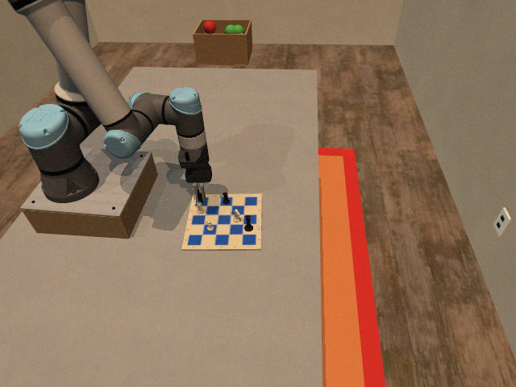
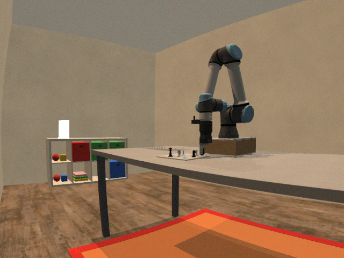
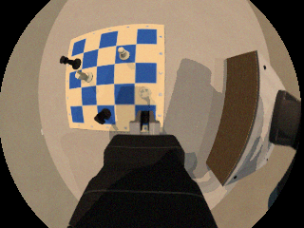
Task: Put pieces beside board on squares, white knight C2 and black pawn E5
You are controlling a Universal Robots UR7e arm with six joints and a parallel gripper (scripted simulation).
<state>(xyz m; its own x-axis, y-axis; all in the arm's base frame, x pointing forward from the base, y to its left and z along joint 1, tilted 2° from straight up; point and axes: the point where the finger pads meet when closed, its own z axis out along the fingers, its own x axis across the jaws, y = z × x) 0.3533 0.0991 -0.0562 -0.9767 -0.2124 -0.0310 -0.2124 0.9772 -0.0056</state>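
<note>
My gripper is now 10 mm above the black pawn. Round my hand: white knight: 130 mm ahead, 50 mm to the right, 10 mm below; then white pawn: 60 mm ahead, 100 mm to the right, 10 mm below; then chessboard: 90 mm ahead, 60 mm to the right, 30 mm below.
</note>
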